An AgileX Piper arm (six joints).
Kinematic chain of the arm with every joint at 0, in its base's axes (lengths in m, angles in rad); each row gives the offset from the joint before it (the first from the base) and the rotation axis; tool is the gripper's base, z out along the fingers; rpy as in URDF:
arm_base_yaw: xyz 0 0 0.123 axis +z
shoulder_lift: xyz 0 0 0 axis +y
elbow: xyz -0.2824 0 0.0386 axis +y
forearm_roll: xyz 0.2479 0 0.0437 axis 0.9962 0 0.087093
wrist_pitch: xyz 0 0 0 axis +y
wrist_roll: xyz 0.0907 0 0.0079 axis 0.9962 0 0.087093
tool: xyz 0 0 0 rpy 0 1.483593 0
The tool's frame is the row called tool.
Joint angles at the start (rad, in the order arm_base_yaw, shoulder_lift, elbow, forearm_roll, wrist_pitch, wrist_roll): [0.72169 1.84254 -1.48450 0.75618 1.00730 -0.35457]
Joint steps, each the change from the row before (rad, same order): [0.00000 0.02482 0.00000 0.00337 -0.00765 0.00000]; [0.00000 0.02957 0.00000 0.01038 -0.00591 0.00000]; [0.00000 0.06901 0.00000 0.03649 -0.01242 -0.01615]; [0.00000 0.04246 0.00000 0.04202 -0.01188 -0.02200]
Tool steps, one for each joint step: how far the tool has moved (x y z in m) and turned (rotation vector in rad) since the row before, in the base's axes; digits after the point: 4 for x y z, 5 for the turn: [0.0032 0.0028 -0.0095 -0.01140 0.01563 -0.00599]; [0.0032 0.0033 -0.0112 -0.01024 0.02470 -0.00707]; [0.0063 0.0075 -0.0261 -0.01391 0.05528 -0.00906]; [0.0033 0.0052 -0.0154 0.00759 0.03466 -0.00870]
